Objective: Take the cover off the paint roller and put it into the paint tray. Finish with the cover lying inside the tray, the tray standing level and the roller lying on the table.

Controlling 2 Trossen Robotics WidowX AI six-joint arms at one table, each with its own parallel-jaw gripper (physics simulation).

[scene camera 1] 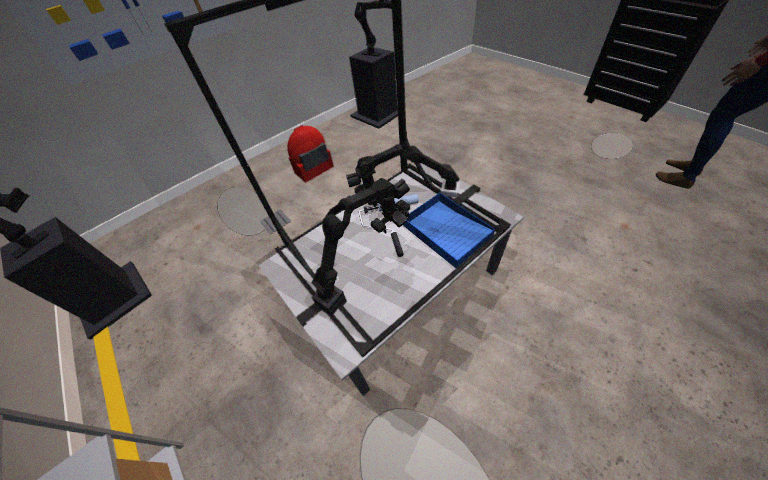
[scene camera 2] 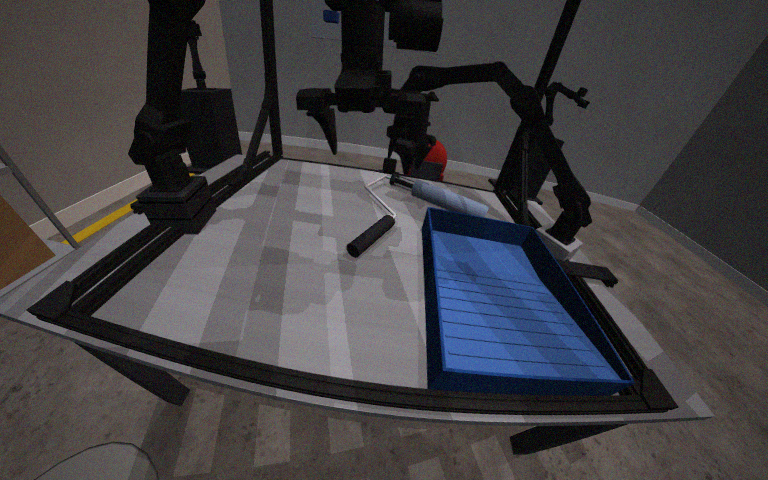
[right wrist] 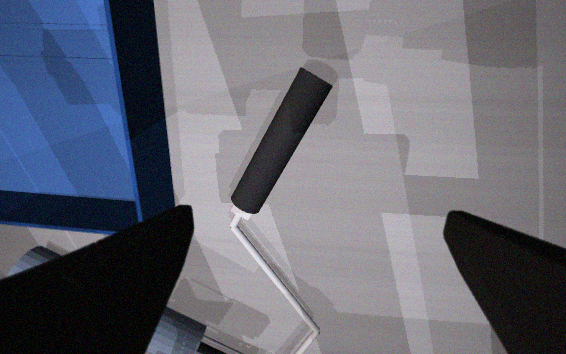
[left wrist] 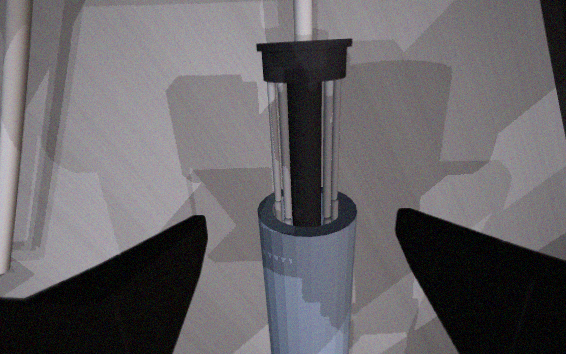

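Where they show: left gripper, fingertip midpoint: (scene camera 2: 411,171) (left wrist: 301,223); right gripper, fingertip midpoint: (scene camera 1: 393,227) (scene camera 2: 361,155) (right wrist: 318,219); left arm's base, link origin: (scene camera 1: 450,186) (scene camera 2: 560,235); right arm's base, link origin: (scene camera 1: 327,294) (scene camera 2: 172,185).
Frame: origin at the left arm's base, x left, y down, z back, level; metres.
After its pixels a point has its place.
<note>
The paint roller lies on the table: black handle (scene camera 1: 397,244) {x -0.209, y 0.022, z -0.456 m} (scene camera 2: 370,236) {x -0.196, y 0.024, z -0.460 m} (right wrist: 282,142) {x -0.212, y 0.021, z -0.452 m}, bent white wire and black-ended cage (left wrist: 305,150) {x -0.409, y 0.020, z -0.224 m}. Its light blue cover (scene camera 1: 408,199) {x -0.217, y 0.006, z -0.142 m} (scene camera 2: 447,196) {x -0.272, y 0.009, z -0.171 m} (left wrist: 310,280) {x -0.354, y 0.001, z -0.196 m} (right wrist: 177,330) {x -0.338, y 0.019, z -0.215 m} sits over part of the cage; bars show between cover and end cap. The blue tray (scene camera 1: 453,226) {x 0.050, y 0.036, z -0.272 m} (scene camera 2: 512,311) {x 0.074, y 0.026, z -0.325 m} (right wrist: 60,140) {x -0.088, y 0.051, z -0.245 m} stands level. My left gripper (scene camera 2: 412,161) {x -0.394, y -0.021, z -0.223 m} (left wrist: 301,223) {x -0.394, y -0.021, z -0.223 m} is open, its fingertips either side of the cover's cage-side rim in the left wrist view, gaps on both sides. My right gripper (scene camera 1: 389,223) {x -0.214, y -0.141, z -0.486 m} (scene camera 2: 362,153) {x -0.214, y -0.141, z -0.486 m} (right wrist: 318,219) {x -0.214, y -0.141, z -0.486 m} is open and empty above the table, near the bent wire.
Black frame rails run along the table edges, with uprights (scene camera 1: 399,84) {x -0.310, y -0.502, z 0.148 m} (scene camera 2: 270,79) {x -0.771, y -0.222, z -0.558 m} behind. The two arms overlap near the roller, and the right arm hides the left fingers in scene camera 1. A red welding helmet (scene camera 1: 308,152) is beyond the table.
</note>
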